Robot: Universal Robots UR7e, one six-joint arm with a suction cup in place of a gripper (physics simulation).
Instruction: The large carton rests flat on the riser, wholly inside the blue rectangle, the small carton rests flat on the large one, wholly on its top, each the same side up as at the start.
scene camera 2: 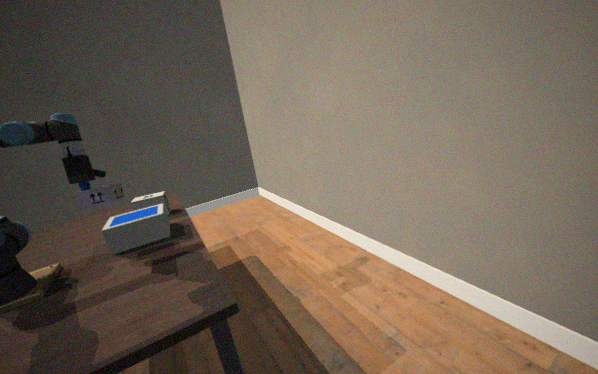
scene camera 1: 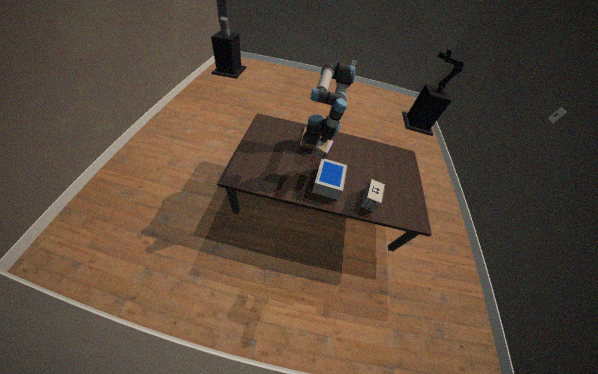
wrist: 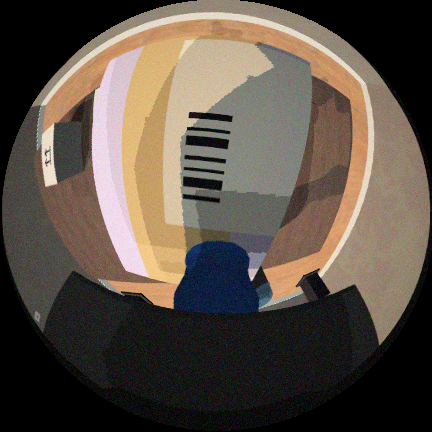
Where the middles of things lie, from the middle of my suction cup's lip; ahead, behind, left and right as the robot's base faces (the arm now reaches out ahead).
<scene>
Now: the large carton (wrist: 61, 154) 45 cm to the left of my suction cup, 26 cm below it and 19 cm ahead of it. The rest, counted from my suction cup: riser (scene camera 2: 133, 229) (26 cm below, 12 cm to the left, 12 cm ahead); then small carton (wrist: 197, 138) (5 cm below, 4 cm ahead, 1 cm to the left).
</scene>
